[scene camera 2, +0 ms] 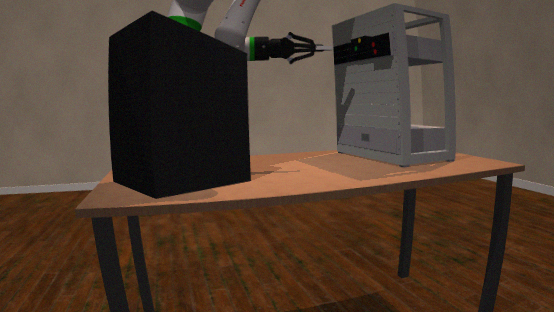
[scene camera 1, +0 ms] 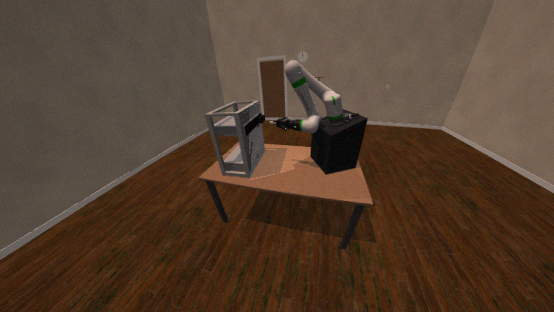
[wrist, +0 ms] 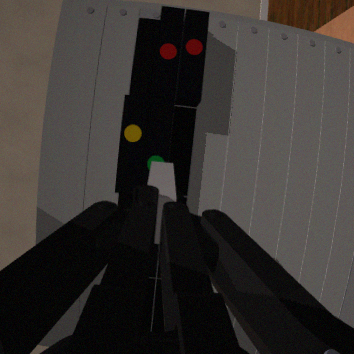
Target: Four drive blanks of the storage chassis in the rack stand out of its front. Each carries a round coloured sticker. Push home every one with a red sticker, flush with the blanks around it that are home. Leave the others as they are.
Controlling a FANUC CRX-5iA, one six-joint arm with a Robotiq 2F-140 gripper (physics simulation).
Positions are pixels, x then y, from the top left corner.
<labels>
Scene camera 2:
my gripper: 332, 48
grey rack: 372, 53
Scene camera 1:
grey rack: 246, 124
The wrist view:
my gripper: 160, 179
grey rack: 247, 110
</labels>
